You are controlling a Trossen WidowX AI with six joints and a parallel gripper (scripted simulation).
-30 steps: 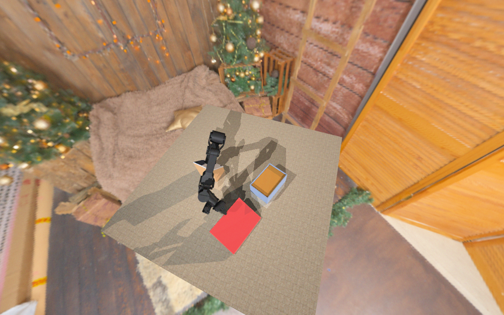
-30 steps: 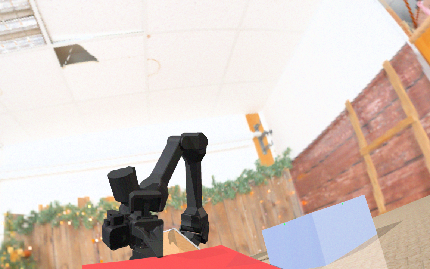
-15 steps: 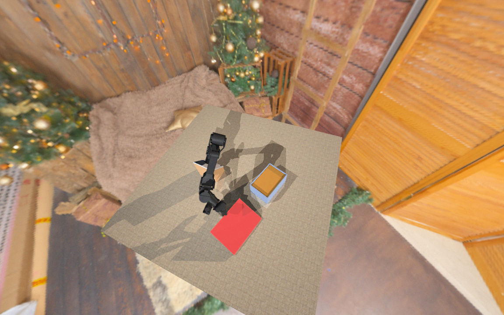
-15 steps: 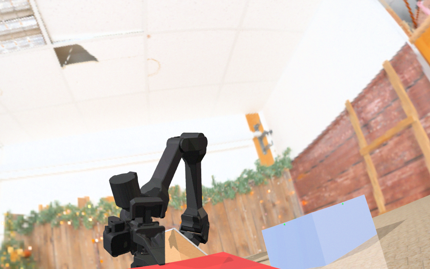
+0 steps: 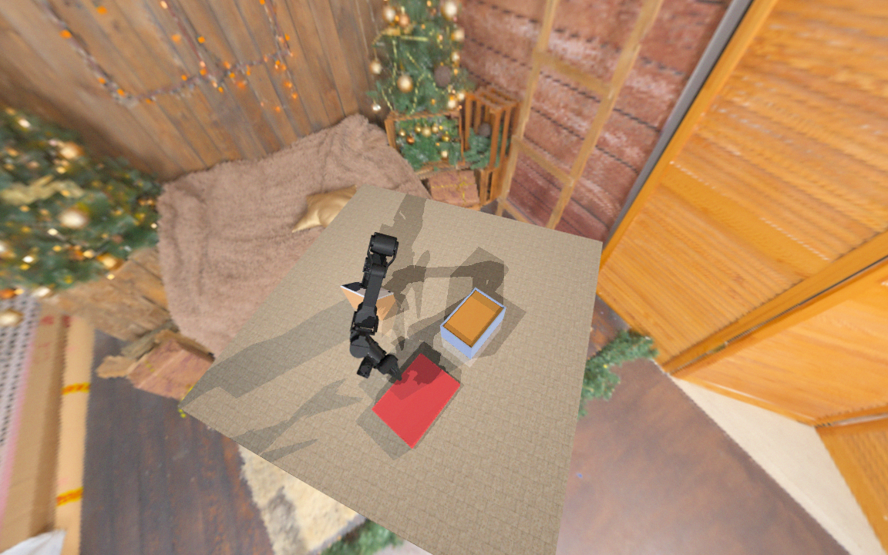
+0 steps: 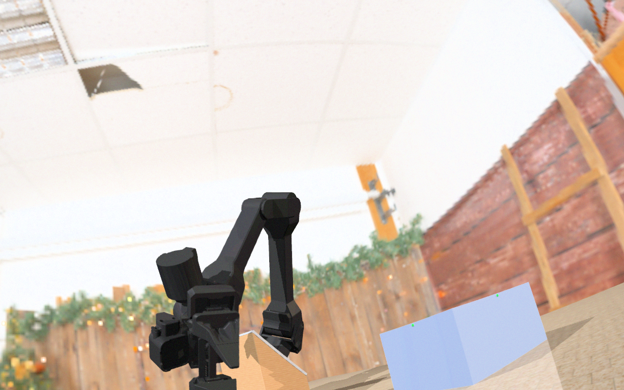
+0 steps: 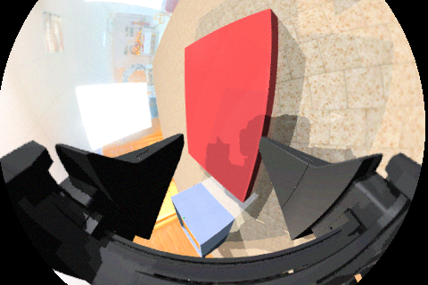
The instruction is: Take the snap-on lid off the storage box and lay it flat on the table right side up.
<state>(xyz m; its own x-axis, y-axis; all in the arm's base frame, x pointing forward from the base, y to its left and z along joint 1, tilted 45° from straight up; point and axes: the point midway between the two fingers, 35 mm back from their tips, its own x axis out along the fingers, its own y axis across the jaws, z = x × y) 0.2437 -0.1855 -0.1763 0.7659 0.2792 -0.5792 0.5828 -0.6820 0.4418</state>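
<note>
Right now my gripper tip is 80 mm short of the red lid, 50 mm above it and 20 mm to the left of it. Also, from my gripper tip: pale blue storage box: 300 mm to the left, 160 mm ahead, 20 mm below.
</note>
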